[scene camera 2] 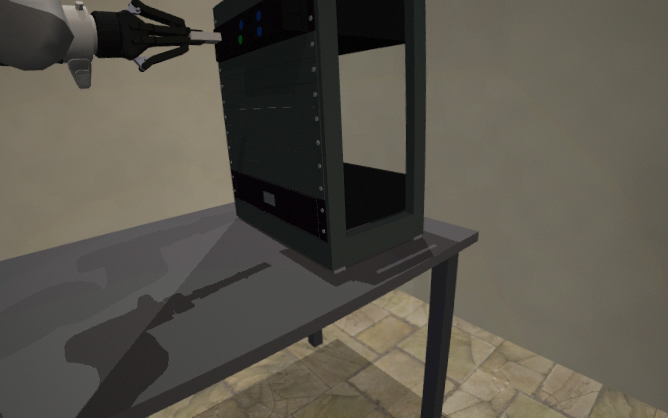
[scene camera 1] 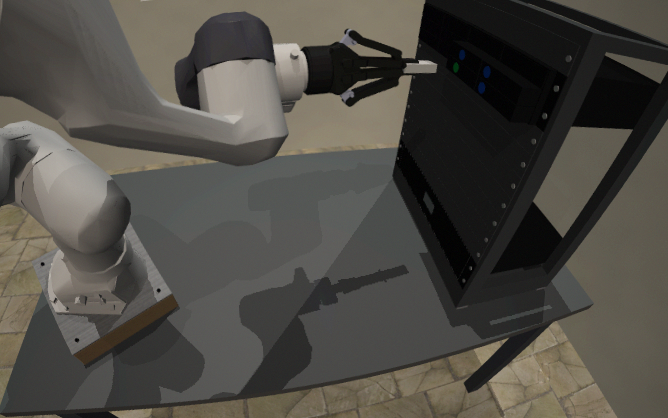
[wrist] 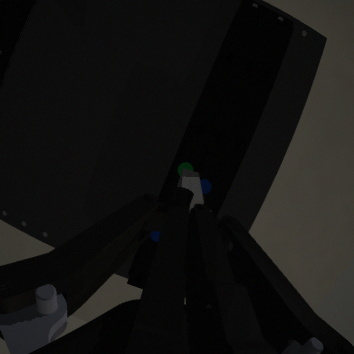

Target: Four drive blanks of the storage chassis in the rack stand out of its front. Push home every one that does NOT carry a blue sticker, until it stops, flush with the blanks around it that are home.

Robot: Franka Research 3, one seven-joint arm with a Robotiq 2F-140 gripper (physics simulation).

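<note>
The dark storage chassis [scene camera 1: 432, 30] [scene camera 2: 227, 49] sits near the top of the rack [scene camera 1: 550, 141] [scene camera 2: 332, 125]. A dark block of blanks juts from its front; single edges are hard to tell. A green sticker [scene camera 1: 455, 67] [scene camera 2: 240, 39] [wrist: 185, 169] is at the lower left, under a blue sticker [scene camera 1: 461, 55] [scene camera 2: 241, 24]. To their right are an upper blue sticker [scene camera 1: 486, 72] [scene camera 2: 259, 16] and a lower blue sticker [scene camera 1: 481, 88] [scene camera 2: 259, 31]. My gripper [scene camera 1: 421, 67] [scene camera 2: 206, 37] [wrist: 185, 182] is shut and empty, its pale tips in front of the chassis, left of the green sticker in the scene views. Contact is not visible.
The rack stands on the grey table [scene camera 1: 360, 320] [scene camera 2: 240, 320]. Plain dark panels [scene camera 1: 465, 150] [scene camera 2: 275, 130] fill its front below the chassis. A lower black unit [scene camera 1: 445, 230] [scene camera 2: 300, 215] has a small grey plate. Screws line the rack's front posts.
</note>
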